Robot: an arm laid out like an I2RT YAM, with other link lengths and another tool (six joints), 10 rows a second.
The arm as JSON. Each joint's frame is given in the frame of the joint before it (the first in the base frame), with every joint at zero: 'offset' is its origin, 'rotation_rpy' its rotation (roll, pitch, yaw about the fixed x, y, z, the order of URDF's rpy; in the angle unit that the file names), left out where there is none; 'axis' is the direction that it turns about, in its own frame. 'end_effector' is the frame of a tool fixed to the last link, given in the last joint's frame.
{
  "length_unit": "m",
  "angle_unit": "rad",
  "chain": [
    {
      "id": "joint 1",
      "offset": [
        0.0,
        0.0,
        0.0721
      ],
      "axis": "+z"
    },
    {
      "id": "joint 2",
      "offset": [
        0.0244,
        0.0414,
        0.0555
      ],
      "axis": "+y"
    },
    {
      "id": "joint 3",
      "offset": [
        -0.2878,
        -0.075,
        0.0
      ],
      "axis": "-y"
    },
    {
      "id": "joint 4",
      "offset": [
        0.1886,
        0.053,
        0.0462
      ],
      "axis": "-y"
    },
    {
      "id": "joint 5",
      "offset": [
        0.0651,
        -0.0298,
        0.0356
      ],
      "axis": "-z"
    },
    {
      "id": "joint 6",
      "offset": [
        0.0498,
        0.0,
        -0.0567
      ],
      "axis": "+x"
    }
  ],
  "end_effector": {
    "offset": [
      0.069,
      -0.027,
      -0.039
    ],
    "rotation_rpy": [
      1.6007,
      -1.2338,
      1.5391
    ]
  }
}
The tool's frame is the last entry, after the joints.
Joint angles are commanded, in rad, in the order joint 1, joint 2, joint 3, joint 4, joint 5, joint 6. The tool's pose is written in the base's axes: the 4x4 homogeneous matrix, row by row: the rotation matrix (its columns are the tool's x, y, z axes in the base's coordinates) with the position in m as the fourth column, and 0 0 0 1 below. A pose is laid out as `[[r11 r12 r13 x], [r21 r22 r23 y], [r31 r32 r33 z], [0 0 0 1]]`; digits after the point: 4 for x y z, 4 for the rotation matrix.
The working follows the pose.
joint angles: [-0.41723, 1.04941, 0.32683, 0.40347, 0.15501, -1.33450]
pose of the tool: [[0.5112 0.3390 0.7898 0.1705], [0.8468 -0.0418 -0.5302 -0.1548], [-0.1467 0.9399 -0.3084 0.2282], [0 0 0 1]]
Where each joint sits with the arm in this pose, in the base's axes (m; each line is computed from the numbers above, not from the rounded line before):
joint 1: 0.0000 0.0000 0.0721
joint 2: 0.0391 0.0280 0.1276
joint 3: -0.1224 0.0175 0.3772
joint 4: 0.0564 -0.0038 0.2871
joint 5: 0.1110 -0.0606 0.3005
joint 6: 0.1344 -0.0793 0.2312
the tool: 0.1705 -0.1548 0.2282

